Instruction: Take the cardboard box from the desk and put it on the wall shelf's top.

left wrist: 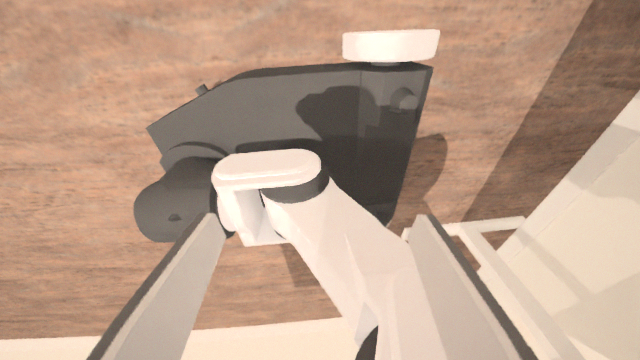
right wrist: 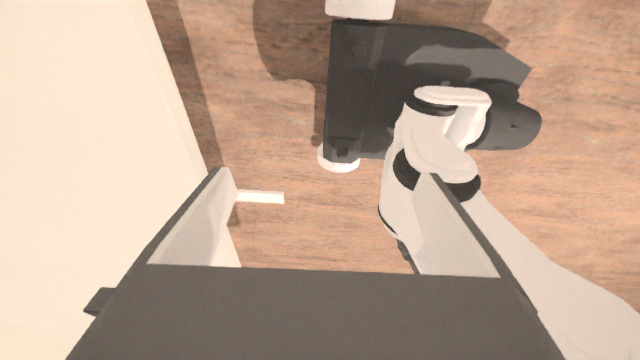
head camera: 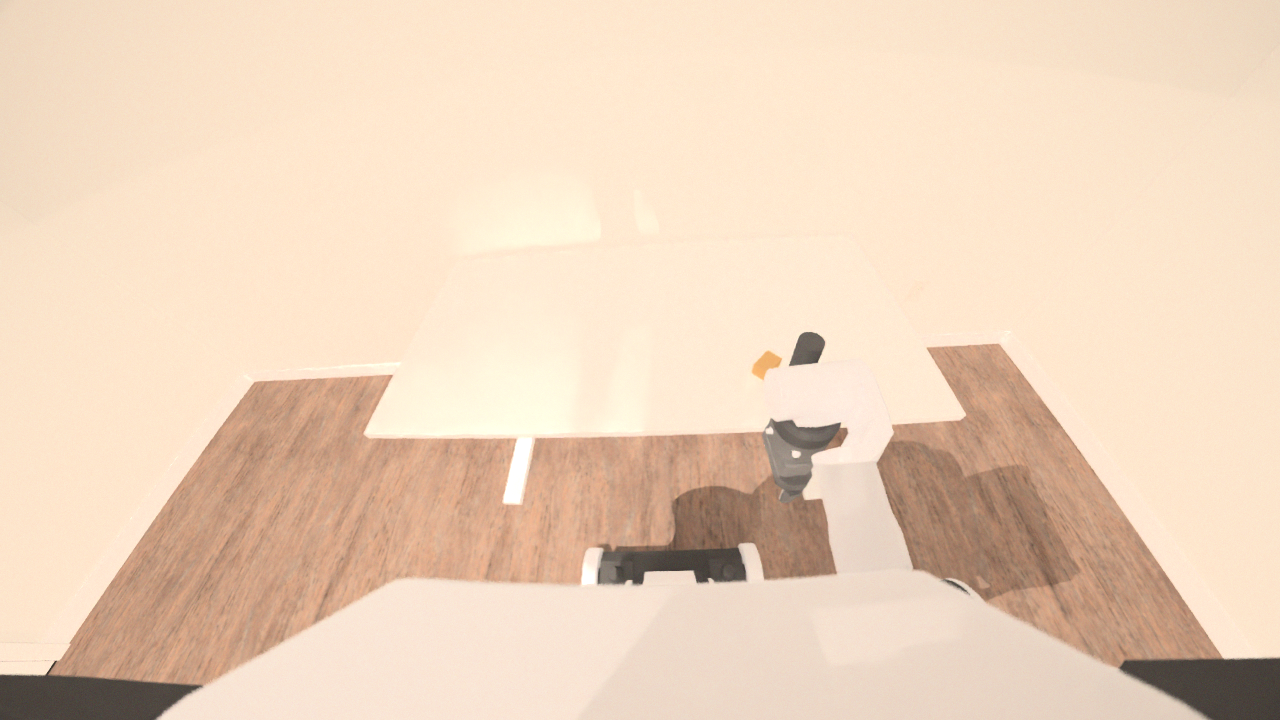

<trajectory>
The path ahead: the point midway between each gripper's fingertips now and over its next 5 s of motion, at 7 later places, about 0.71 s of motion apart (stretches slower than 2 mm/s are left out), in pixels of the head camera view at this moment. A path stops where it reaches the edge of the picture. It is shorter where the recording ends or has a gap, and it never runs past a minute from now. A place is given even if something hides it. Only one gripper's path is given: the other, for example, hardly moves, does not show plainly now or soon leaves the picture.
My right gripper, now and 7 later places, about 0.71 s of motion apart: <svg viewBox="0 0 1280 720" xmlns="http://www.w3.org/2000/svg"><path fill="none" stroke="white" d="M776 470L756 388L742 384L735 367L738 360L760 359L764 362L762 368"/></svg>
</trajectory>
